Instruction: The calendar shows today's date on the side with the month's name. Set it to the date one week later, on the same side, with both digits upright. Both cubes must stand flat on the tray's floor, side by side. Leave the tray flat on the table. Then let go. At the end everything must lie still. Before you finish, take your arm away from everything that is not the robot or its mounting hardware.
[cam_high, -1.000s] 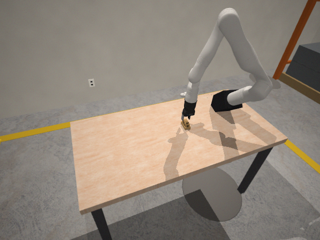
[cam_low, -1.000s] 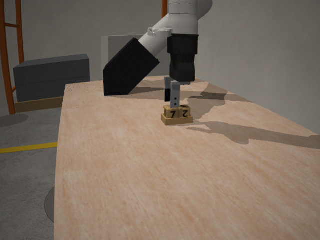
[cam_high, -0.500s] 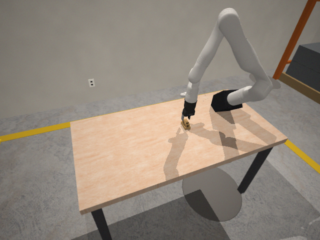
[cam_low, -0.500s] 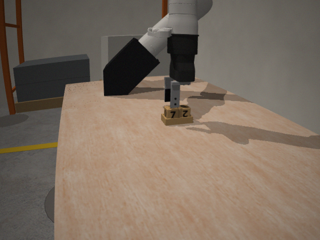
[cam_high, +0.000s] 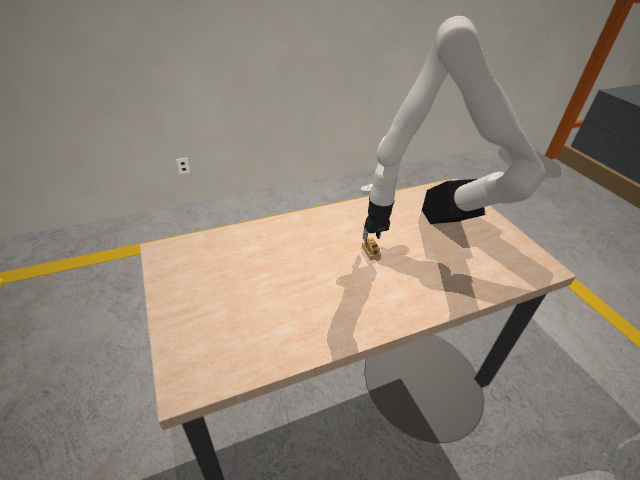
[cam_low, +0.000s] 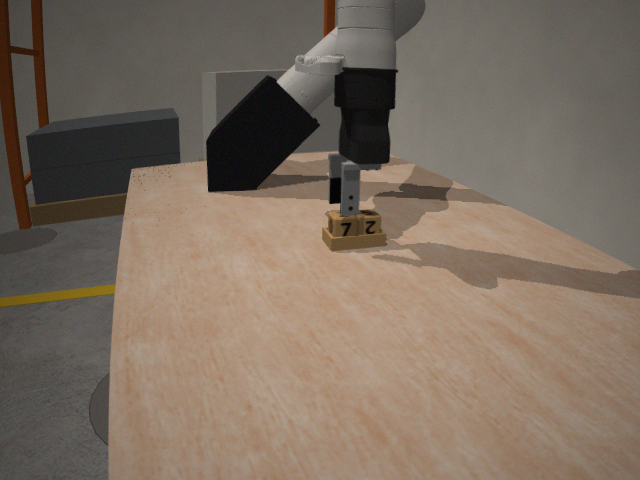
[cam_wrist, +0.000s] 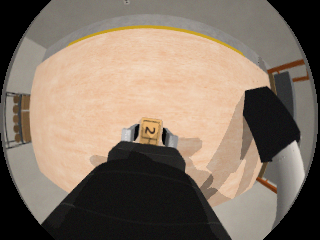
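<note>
Right now my hand is 60 mm above the wooden tray and 20 mm to the right of it.
</note>
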